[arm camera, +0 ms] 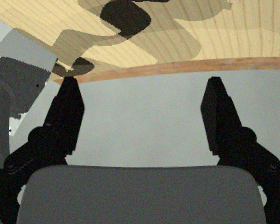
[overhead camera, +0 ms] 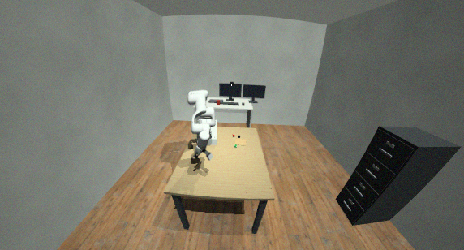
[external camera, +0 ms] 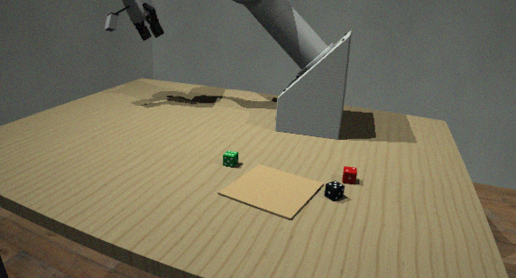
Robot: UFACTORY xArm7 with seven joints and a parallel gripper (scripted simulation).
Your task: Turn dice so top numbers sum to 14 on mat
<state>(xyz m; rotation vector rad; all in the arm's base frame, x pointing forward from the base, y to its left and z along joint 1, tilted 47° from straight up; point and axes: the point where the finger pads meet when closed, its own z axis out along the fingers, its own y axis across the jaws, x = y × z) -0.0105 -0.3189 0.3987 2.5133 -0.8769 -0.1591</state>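
Now: hand 35 cm short of the green die, 38 cm to the right of it and 20 cm above it. Also, from my hand: red die: 35 cm ahead, 62 cm to the left, 20 cm below; black die: 42 cm ahead, 60 cm to the left, 20 cm below; tan mat: 43 cm ahead, 49 cm to the left, 21 cm below.
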